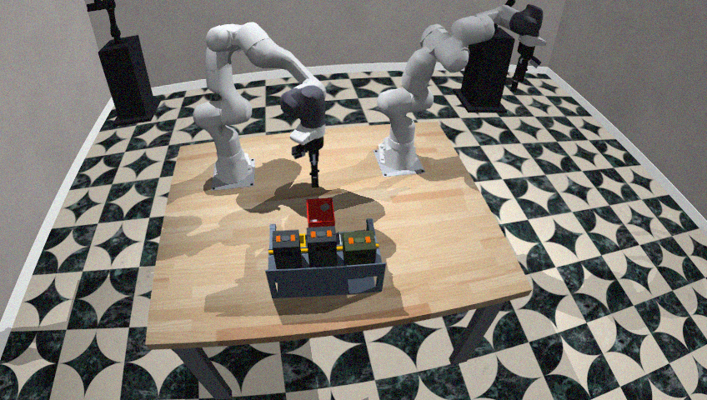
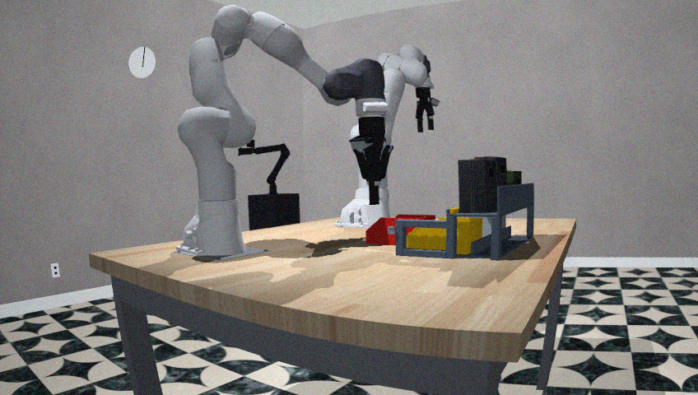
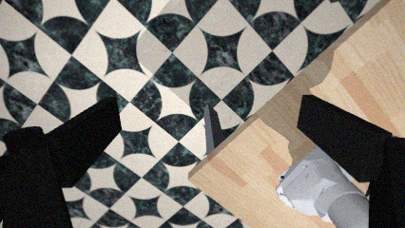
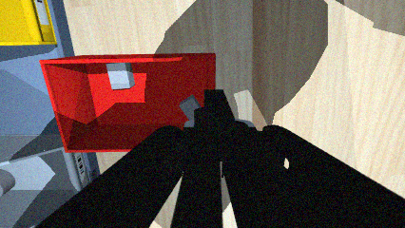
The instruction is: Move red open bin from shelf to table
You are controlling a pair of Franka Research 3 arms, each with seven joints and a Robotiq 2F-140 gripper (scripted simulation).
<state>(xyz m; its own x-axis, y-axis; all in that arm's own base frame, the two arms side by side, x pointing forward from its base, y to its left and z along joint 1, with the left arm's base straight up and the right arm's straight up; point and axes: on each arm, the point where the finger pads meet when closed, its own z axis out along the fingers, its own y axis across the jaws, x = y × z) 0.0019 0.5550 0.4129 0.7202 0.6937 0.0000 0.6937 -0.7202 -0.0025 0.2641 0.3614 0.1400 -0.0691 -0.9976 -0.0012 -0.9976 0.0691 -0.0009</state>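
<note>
Now: right hand 10 cm above the red bin, 8 cm short of it and 1 cm to the right of it. Round my right hand: grey bin: 27 cm ahead, 12 cm to the left, 10 cm below; then blue-grey shelf: 30 cm ahead, 7 cm below; then yellow bin: 27 cm ahead, 11 cm to the right, 10 cm below.
</note>
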